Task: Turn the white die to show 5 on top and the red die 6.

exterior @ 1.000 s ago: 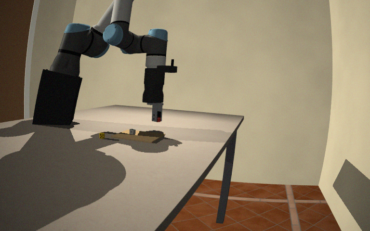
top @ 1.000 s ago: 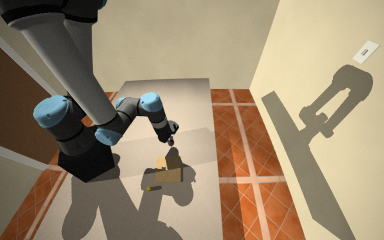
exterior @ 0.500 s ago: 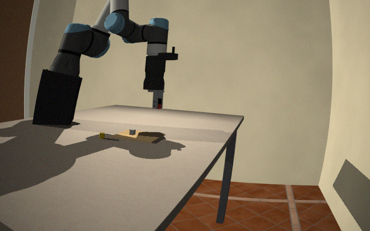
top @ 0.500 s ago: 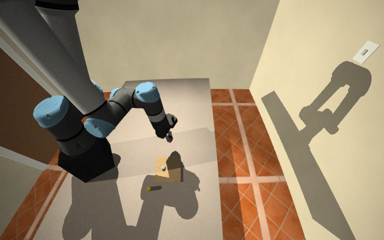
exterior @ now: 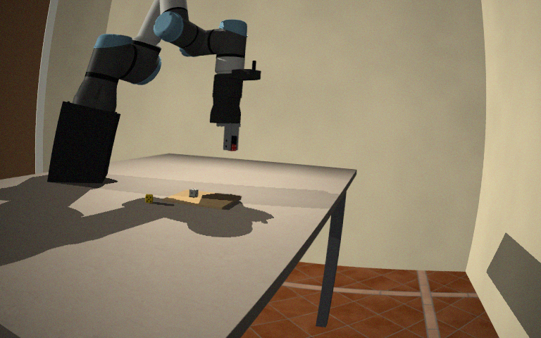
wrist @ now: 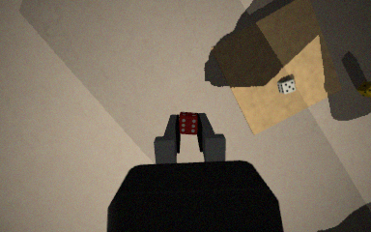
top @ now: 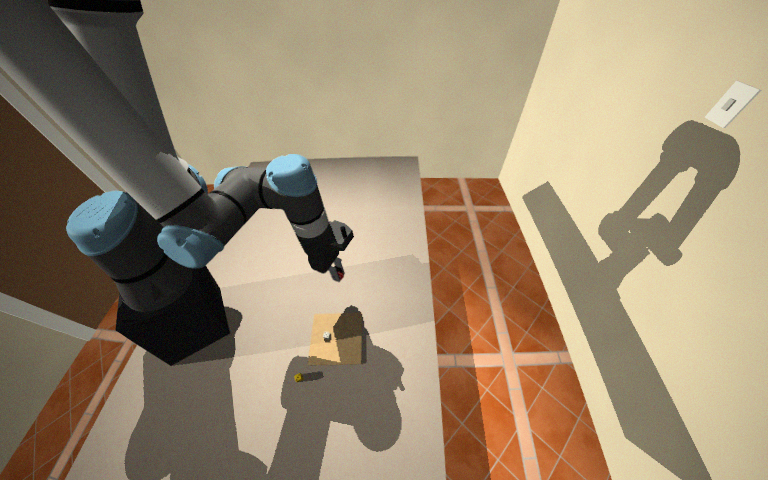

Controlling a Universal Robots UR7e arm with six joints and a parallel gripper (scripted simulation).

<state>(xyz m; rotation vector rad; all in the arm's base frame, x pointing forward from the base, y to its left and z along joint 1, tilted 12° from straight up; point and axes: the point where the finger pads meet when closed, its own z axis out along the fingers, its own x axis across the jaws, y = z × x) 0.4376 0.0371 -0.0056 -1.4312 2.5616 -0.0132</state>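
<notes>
Right now my hand is 30 mm past the tan mat, 130 mm to the left of it and 120 mm above it. Also, from my hand: white die: 50 mm behind, 130 mm to the right, 110 mm below; then yellow die: 120 mm behind, 230 mm to the right, 110 mm below; then red die: 10 mm below.
</notes>
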